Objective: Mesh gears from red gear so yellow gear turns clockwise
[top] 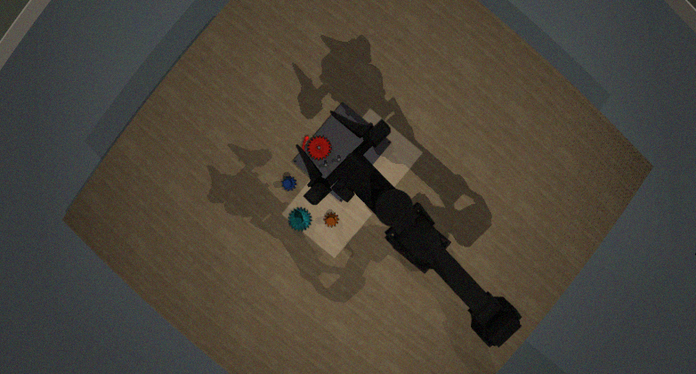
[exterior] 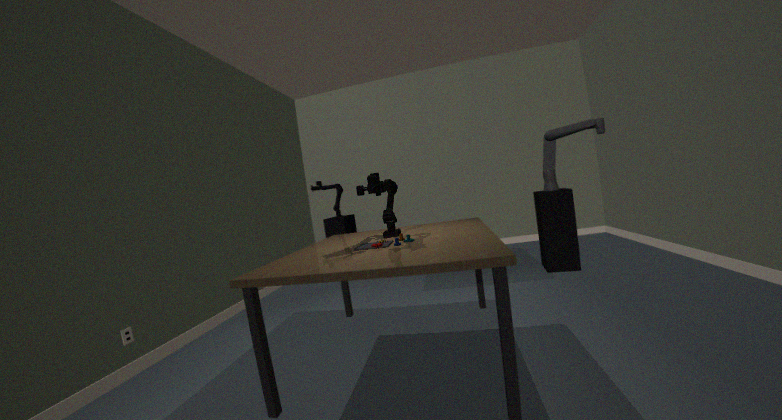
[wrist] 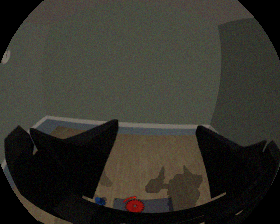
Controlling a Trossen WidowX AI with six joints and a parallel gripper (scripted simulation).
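Now: gripper tip 100 mm past the teal gear, 190 mm to the right of it and 330 mm above it. Also, from my gripper tip: yellow gear (100 mm behind, 10 mm to the left, 330 mm below); then blue gear (10 mm behind, 140 mm to the left, 330 mm below); then grey board (40 mm behind, 20 mm to the right, 340 mm below).
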